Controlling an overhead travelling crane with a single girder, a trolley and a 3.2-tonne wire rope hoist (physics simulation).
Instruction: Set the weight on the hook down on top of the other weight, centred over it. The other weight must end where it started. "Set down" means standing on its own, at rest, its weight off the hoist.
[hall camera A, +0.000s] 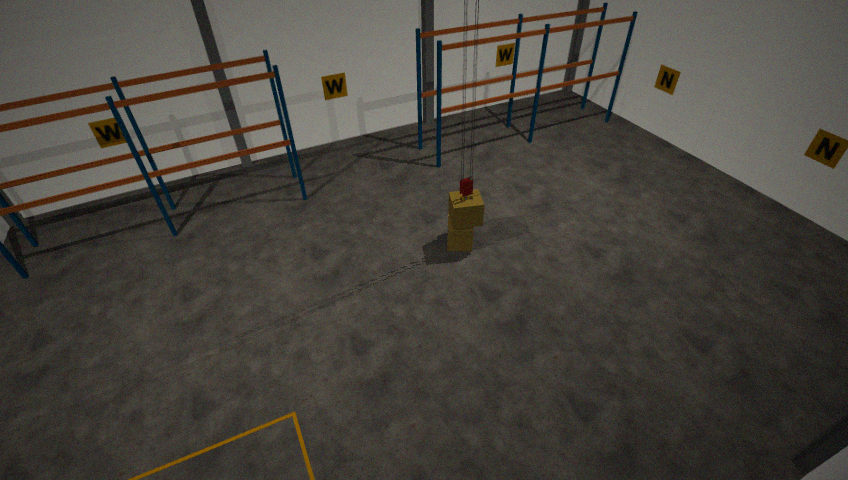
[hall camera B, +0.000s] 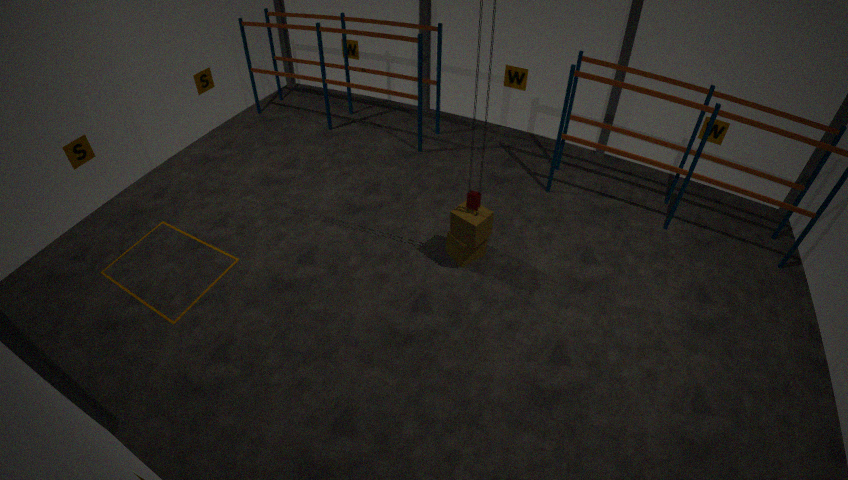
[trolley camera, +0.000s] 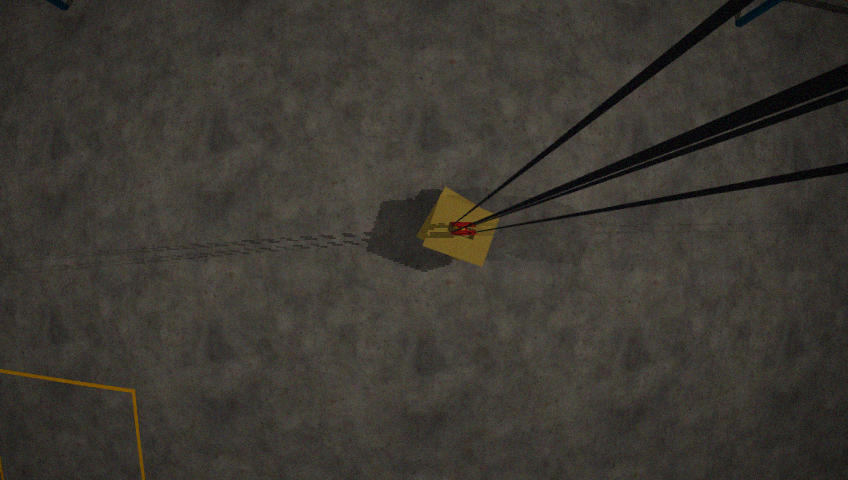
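The upper yellow weight (hall camera A: 467, 215) (hall camera B: 471, 226) (trolley camera: 476, 249) hangs upright on my hook, under the red hook block (hall camera A: 466, 186) (hall camera B: 473, 200) (trolley camera: 462, 228). The ropes look straight. The other yellow weight (hall camera A: 460, 240) (hall camera B: 466, 253) stands on the floor directly below and is largely covered by the upper one. In the hall camera A view the upper weight juts out to the right of the lower one. In the hall camera B view their sides nearly line up, with a small offset. Whether the two weights touch cannot be told. A darker strip shows at the upper weight's left in the trolley view.
A yellow floor outline (hall camera A: 208, 447) (hall camera B: 200, 240) (trolley camera: 66, 380) lies away from the weights. Blue and orange racks stand along the W wall, one with a post (hall camera A: 142, 167) (hall camera B: 692, 166) in both hall views. Shadows of the load and ropes lie on the floor.
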